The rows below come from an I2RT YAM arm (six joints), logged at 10 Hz.
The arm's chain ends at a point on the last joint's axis. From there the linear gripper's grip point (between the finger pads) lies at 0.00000 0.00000 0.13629 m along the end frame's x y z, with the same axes.
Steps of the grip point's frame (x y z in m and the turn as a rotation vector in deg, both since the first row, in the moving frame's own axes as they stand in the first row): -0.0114 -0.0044 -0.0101 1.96 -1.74 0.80; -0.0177 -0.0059 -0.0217 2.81 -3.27 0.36; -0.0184 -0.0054 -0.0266 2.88 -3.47 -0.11; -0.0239 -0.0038 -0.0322 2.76 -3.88 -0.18; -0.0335 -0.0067 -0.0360 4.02 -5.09 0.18; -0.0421 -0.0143 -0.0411 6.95 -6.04 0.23; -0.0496 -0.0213 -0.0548 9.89 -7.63 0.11; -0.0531 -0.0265 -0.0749 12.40 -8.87 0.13; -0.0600 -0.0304 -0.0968 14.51 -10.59 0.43; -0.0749 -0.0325 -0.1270 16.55 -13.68 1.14; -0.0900 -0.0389 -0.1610 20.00 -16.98 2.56
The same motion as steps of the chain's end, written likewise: -0.0073 0.0003 -0.0100 1.96 -1.74 0.80; -0.0099 0.0008 -0.0213 2.81 -3.27 0.36; -0.0101 0.0014 -0.0262 2.88 -3.47 -0.11; -0.0147 0.0027 -0.0317 2.76 -3.88 -0.18; -0.0214 0.0029 -0.0351 4.02 -5.09 0.18; -0.0278 0.0022 -0.0393 6.95 -6.04 0.23; -0.0316 0.0021 -0.0516 9.89 -7.63 0.11; -0.0323 0.0027 -0.0701 12.40 -8.87 0.13; -0.0353 0.0036 -0.0902 14.51 -10.59 0.43; -0.0435 0.0063 -0.1175 16.55 -13.68 1.14; -0.0521 0.0079 -0.1470 20.00 -16.98 2.56
